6 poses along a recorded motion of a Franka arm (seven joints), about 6.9 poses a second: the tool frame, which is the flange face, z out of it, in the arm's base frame.
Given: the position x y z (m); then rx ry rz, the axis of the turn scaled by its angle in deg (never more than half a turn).
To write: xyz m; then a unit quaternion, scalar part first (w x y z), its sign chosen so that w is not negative. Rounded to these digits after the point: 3 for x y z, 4 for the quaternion.
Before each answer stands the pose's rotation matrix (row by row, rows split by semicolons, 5 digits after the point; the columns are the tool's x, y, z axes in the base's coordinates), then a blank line. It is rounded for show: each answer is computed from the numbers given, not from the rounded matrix.
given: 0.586, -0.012, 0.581, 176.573, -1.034, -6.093
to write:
0.99756 -0.00969 -0.06921; -0.01368 -0.99825 -0.05745; -0.06853 0.05826 -0.99595

0.586, -0.012, 0.581, 0.0290, 0.9990, -0.0058, -0.0345
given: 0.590, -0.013, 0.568, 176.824, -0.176, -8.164
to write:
0.99575 0.00042 -0.09213; -0.00439 -0.99864 -0.05197; -0.09203 0.05216 -0.99439

0.590, -0.013, 0.568, 0.0261, 0.9986, -0.0010, -0.0461
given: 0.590, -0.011, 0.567, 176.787, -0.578, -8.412
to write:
0.99546 -0.00402 -0.09506; -0.00902 -0.99860 -0.05218; -0.09471 0.05280 -0.99410

0.590, -0.011, 0.567, 0.0263, 0.9985, -0.0033, -0.0475
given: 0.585, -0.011, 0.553, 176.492, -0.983, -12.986
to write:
0.98918 -0.00719 -0.14655; -0.01495 -0.99854 -0.05187; -0.14596 0.05350 -0.98784

0.585, -0.011, 0.553, 0.0264, 0.9969, -0.0056, -0.0734
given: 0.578, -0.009, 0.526, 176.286, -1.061, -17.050
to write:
0.98141 -0.00707 -0.19182; -0.01677 -0.99866 -0.04900; -0.19121 0.05131 -0.98021

0.578, -0.009, 0.526, 0.0252, 0.9950, -0.0060, -0.0962
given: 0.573, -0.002, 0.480, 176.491, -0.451, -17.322
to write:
0.98092 -0.00053 -0.19443; -0.00959 -0.99891 -0.04570; -0.19420 0.04669 -0.97985

0.573, -0.002, 0.480, 0.0232, 0.9949, -0.0025, -0.0977
